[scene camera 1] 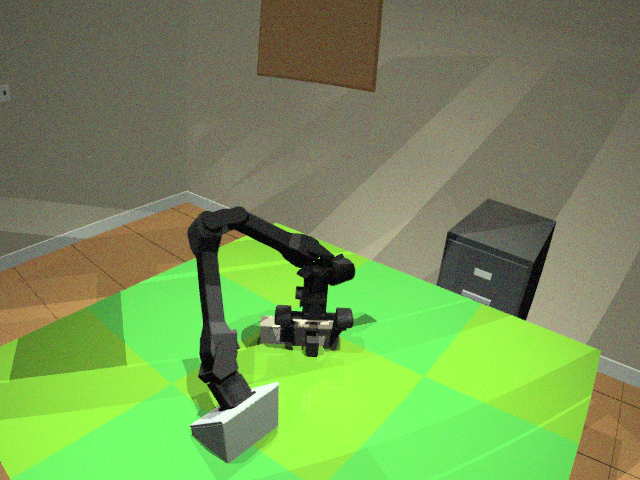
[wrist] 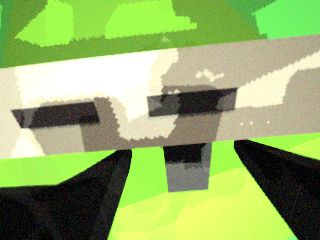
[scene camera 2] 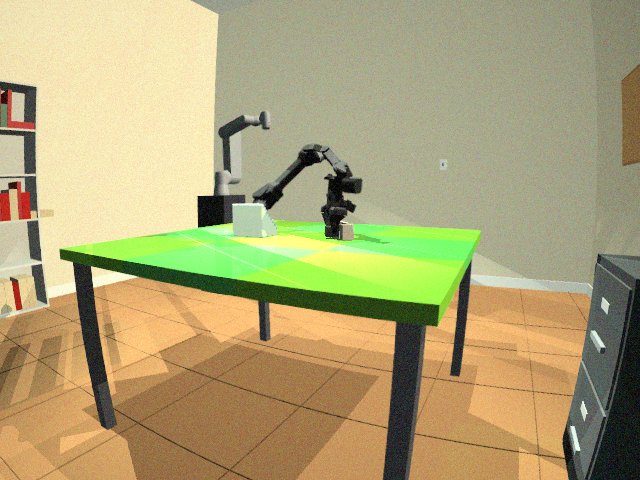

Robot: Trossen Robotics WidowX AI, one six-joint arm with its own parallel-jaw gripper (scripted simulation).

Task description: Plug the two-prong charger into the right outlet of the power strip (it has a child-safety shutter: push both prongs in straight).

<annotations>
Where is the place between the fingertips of the gripper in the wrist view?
181,146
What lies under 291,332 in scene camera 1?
The gripper.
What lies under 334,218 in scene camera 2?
The gripper.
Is the gripper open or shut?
Open.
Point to a charger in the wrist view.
At 188,166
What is the gripper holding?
Nothing.
</annotations>
